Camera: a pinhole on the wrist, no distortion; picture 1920 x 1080 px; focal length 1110.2 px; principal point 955.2 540.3 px. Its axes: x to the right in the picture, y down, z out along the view. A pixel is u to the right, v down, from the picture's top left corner.
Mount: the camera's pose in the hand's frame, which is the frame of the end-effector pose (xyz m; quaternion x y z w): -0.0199 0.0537 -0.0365 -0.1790 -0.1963 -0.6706 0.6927
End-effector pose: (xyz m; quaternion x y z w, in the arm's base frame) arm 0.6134 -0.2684 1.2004 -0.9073 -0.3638 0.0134 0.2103
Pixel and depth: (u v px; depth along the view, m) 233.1 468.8 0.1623
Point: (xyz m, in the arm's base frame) 0.7254 -0.4224 1.0623
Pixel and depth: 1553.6 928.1 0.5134
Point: 0.6816 -0.0198 0.6862
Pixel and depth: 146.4 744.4 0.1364
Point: 0.7442 -0.3938 1.0907
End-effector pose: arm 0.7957 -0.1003 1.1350 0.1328 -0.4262 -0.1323 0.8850
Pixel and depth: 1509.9 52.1 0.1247
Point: 0.6765 -0.0283 1.1622
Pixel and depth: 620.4 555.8 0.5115
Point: 0.5744 0.2879 1.4621
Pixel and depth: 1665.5 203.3 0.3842
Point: 0.3843 -0.0694 1.2955
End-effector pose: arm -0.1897 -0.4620 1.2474 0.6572 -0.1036 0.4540 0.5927
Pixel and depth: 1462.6 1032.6 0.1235
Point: -0.1718 -0.5552 1.3302
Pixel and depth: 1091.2 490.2 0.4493
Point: -0.1998 -0.8777 1.4137
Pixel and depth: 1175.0 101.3 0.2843
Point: -0.2565 -0.7637 1.2740
